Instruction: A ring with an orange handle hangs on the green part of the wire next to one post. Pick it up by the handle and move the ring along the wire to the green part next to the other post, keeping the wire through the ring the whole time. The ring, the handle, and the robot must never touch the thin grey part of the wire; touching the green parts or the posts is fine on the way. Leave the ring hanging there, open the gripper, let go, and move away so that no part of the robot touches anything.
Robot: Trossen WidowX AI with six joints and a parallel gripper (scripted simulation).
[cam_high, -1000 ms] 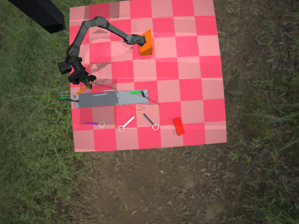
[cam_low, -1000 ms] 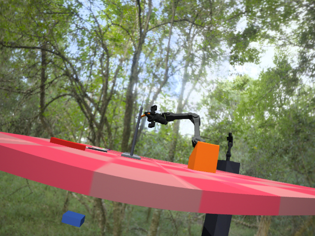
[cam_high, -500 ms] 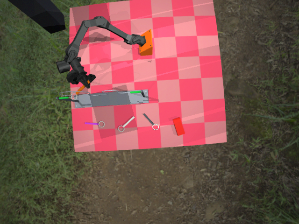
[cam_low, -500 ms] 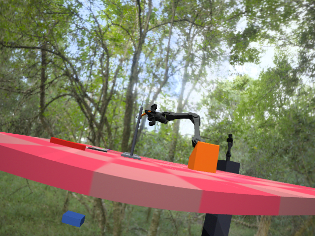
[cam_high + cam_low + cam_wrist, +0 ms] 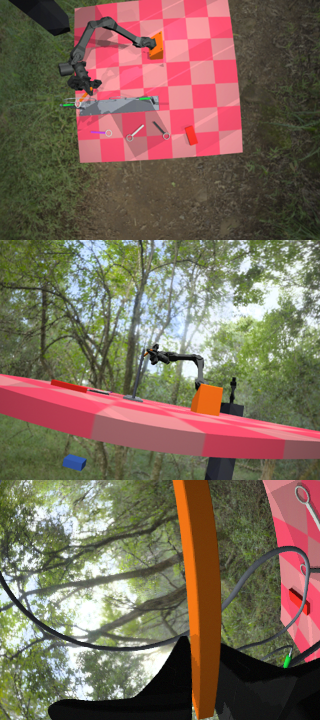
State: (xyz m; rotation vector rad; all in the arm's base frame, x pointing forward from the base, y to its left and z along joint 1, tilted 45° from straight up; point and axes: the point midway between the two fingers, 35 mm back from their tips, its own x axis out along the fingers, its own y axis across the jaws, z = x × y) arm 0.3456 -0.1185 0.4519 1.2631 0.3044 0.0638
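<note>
Now: the ring with orange handle 80 mm to the right of my gripper tip and 40 mm below it. From my gripper tip the other things lie so: blue block (860 mm below, 330 mm ahead, 140 mm to the left); then red block (530 mm to the left, 380 mm below, 370 mm ahead).
</note>
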